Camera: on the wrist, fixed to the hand. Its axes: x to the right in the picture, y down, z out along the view.
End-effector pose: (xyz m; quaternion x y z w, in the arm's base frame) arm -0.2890 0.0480 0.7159 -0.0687 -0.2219 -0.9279 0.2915
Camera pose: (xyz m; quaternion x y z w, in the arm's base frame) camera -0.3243 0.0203 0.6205 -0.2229 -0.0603 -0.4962 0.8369
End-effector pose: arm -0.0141 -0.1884 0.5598 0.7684 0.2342 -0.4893 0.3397
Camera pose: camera 0.0268 -0.0913 0.5608 0.6987 -0.3202 -0.1177 0.6288
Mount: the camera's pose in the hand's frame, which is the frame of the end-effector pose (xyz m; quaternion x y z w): 0.0186 -0.0354 -0.0975 -0.0616 -0.0046 0.6773 0.7331
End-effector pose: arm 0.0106 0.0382 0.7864 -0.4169 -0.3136 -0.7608 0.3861
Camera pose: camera -0.0643 -0.0279 0.7528 -0.5453 0.0976 -0.3136 0.7712
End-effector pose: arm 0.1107 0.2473 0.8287 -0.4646 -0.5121 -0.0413 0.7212
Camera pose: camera 0.1688 0.1656 0.8611 -0.7321 -0.0615 0.4288 0.5257
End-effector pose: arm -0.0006 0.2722 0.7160 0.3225 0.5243 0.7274 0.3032
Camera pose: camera -0.0850 0.2408 0.6613 -0.5762 -0.1197 -0.7695 0.2481
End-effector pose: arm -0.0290 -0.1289 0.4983 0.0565 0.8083 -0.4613 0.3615
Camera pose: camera -0.1096 -0.0768 0.5419 0.5645 0.5810 -0.0438 0.5847
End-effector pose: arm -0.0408 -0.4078 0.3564 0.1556 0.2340 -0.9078 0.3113
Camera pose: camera -0.0641 -0.3414 0.2779 0.2492 0.1206 -0.4410 0.8537
